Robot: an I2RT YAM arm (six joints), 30 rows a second.
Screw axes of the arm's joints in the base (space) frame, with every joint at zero. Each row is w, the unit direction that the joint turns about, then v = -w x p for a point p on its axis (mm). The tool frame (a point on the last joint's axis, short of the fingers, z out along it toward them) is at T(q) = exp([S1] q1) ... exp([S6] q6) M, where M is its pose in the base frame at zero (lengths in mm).
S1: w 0 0 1 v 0 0 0
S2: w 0 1 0 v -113.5 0 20
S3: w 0 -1 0 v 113.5 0 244
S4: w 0 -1 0 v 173.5 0 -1
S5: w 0 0 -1 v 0 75 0
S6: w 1 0 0 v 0 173.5 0
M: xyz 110.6 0 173.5 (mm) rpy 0 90 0 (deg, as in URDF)
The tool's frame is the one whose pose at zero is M.
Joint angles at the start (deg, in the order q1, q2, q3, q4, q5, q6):
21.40, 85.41, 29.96, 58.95, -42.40, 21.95
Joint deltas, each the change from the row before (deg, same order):
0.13, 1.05, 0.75, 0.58, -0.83, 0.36
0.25, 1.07, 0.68, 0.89, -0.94, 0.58
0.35, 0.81, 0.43, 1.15, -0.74, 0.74
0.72, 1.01, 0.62, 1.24, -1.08, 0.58
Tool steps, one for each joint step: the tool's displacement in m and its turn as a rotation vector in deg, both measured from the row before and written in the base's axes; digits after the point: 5 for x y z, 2 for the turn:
0.00289, 0.00225, -0.00018, 0.21, 0.04, 0.98
0.00235, 0.00276, -0.00017, 0.36, 0.04, 1.22
0.00107, 0.00273, 0.00021, 0.53, -0.06, 1.13
0.00074, 0.00487, 0.00025, 0.45, -0.29, 1.83

